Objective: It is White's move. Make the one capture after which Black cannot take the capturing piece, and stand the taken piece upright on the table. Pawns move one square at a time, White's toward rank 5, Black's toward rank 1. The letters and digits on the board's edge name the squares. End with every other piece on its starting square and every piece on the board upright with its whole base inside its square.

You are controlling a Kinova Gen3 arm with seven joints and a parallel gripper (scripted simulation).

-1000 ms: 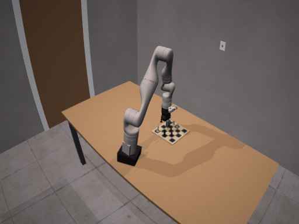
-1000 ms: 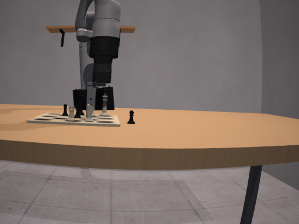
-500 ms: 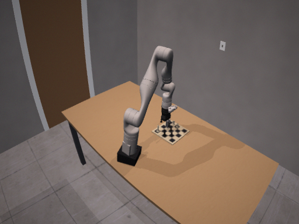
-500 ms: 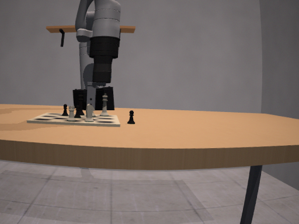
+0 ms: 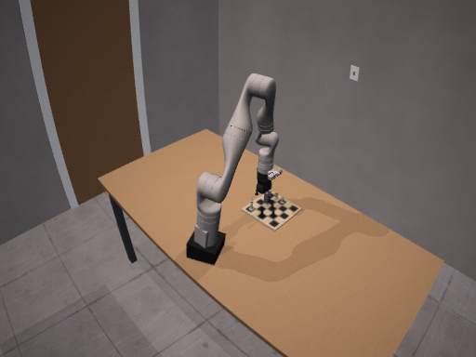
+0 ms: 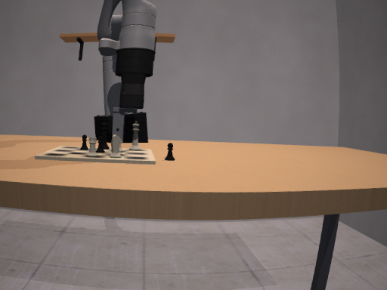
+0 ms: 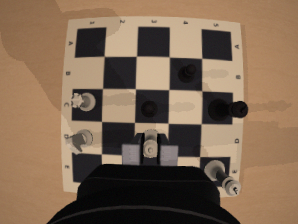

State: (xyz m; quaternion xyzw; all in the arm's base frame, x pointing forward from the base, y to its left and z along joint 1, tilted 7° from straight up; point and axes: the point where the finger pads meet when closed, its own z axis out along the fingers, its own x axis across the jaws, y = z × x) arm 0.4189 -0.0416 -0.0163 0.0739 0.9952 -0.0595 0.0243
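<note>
My gripper is now 1 cm past the chessboard, 4 cm to the left of it and 4 cm above it. Also, from my hand: tall white piece (7 cm behind, 5 cm to the left, 1 cm below).
</note>
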